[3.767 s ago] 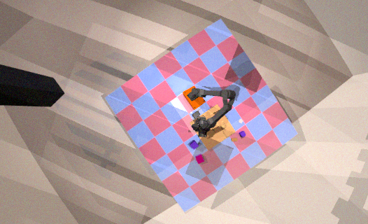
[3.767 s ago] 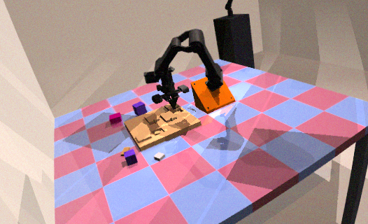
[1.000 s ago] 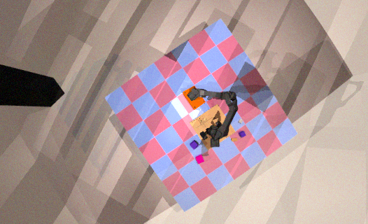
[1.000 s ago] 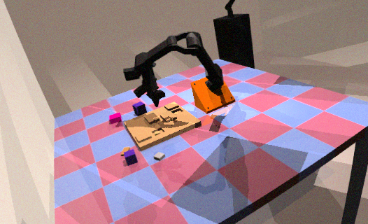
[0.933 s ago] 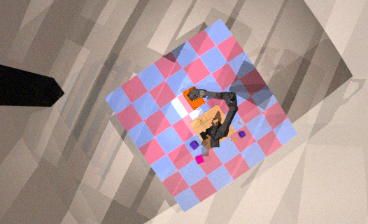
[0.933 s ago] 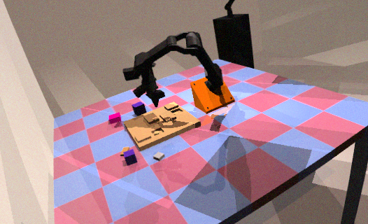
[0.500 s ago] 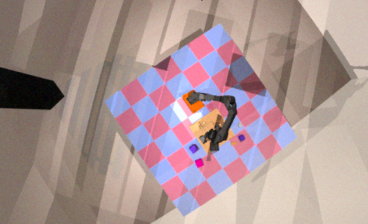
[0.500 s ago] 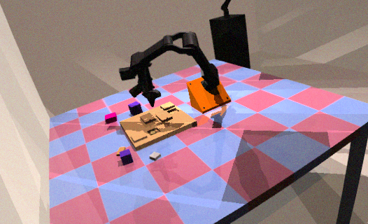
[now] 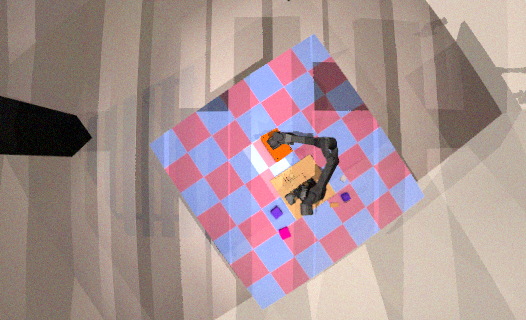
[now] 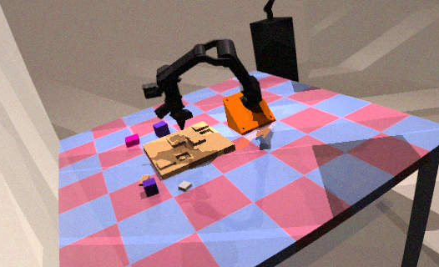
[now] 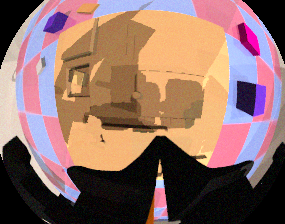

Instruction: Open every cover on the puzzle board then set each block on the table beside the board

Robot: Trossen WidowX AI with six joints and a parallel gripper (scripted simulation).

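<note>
The tan puzzle board is 5 cm below my gripper tip, 3 cm to the left of it and 2 cm ahead of it. The rest, counted from my gripper tip: magenta block (24 cm to the right, 16 cm ahead, 6 cm below); then orange piece (23 cm ahead, 12 cm to the left, 7 cm below).
</note>
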